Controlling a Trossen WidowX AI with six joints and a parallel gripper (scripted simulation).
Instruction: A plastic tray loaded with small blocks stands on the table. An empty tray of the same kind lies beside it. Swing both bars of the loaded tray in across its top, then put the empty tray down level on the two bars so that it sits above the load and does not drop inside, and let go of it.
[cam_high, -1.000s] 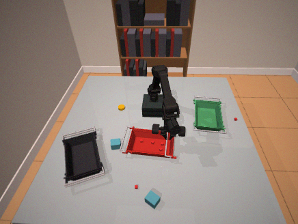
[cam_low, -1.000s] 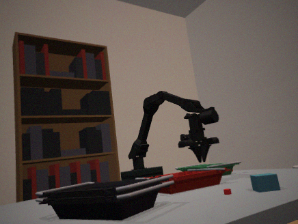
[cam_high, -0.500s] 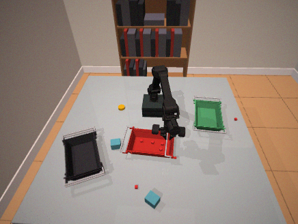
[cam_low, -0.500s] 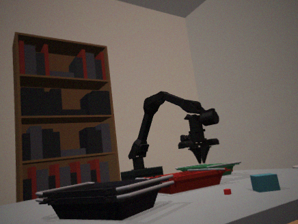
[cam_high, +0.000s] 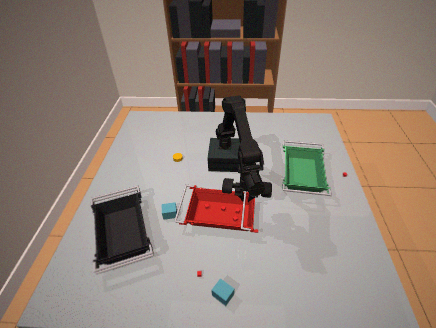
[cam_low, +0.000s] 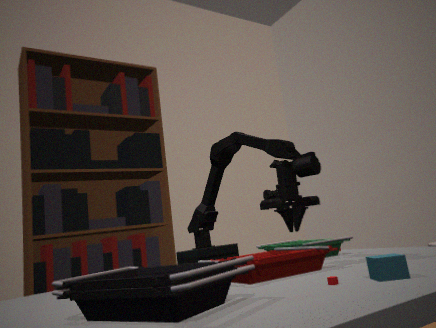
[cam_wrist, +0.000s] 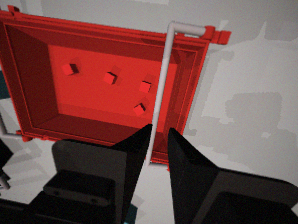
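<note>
Right now the green tray is 280 mm to the left of my gripper tip, 280 mm behind it and 70 mm below it. The rest, counted from my gripper tip: yellow disc (360 mm to the right, 360 mm behind, 100 mm below).
</note>
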